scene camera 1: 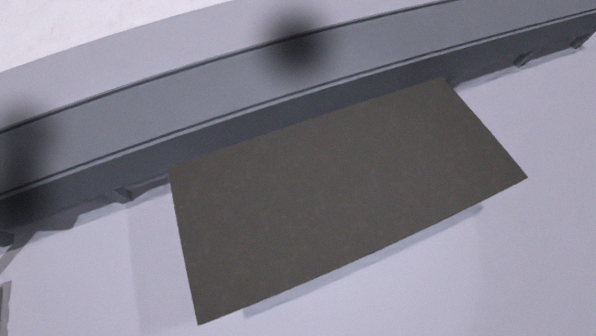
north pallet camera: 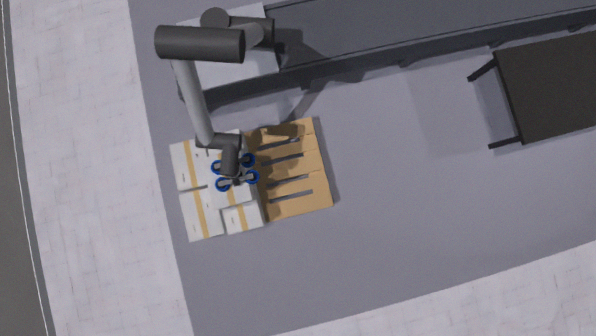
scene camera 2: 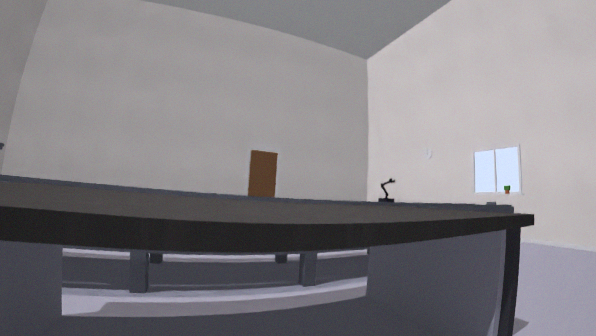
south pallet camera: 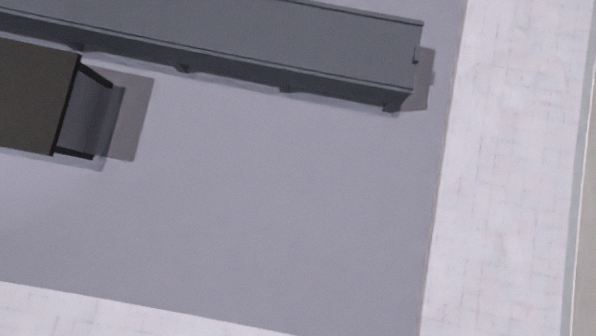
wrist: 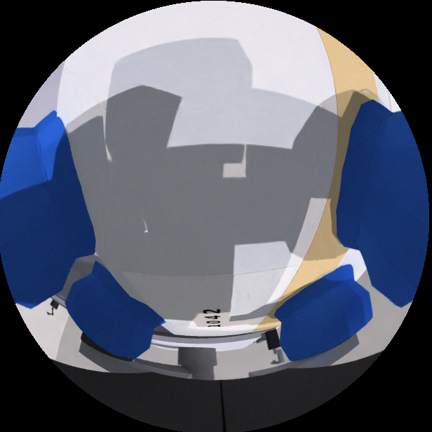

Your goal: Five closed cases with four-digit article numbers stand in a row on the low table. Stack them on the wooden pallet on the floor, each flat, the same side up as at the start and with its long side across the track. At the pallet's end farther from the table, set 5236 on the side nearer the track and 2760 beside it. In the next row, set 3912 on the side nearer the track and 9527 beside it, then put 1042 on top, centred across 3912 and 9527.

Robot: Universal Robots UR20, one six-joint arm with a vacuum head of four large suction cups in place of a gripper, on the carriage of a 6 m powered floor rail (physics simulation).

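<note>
Case 1042 lies flat across the row nearer the table, its number legible in the wrist view. My gripper has its four blue cups pressed on its top and is shut on it. Whether the case is slightly raised or resting cannot be told. Two taped white cases lie flat at the end of the pallet farther from the table. A lower case shows at 1042's outer side. Its track-side neighbour is mostly hidden. Their numbers are too small to read.
The low dark table bears no case. The floor rail runs along it, with the arm's white carriage beside the pallet. Bare slats show on the table side of the stack.
</note>
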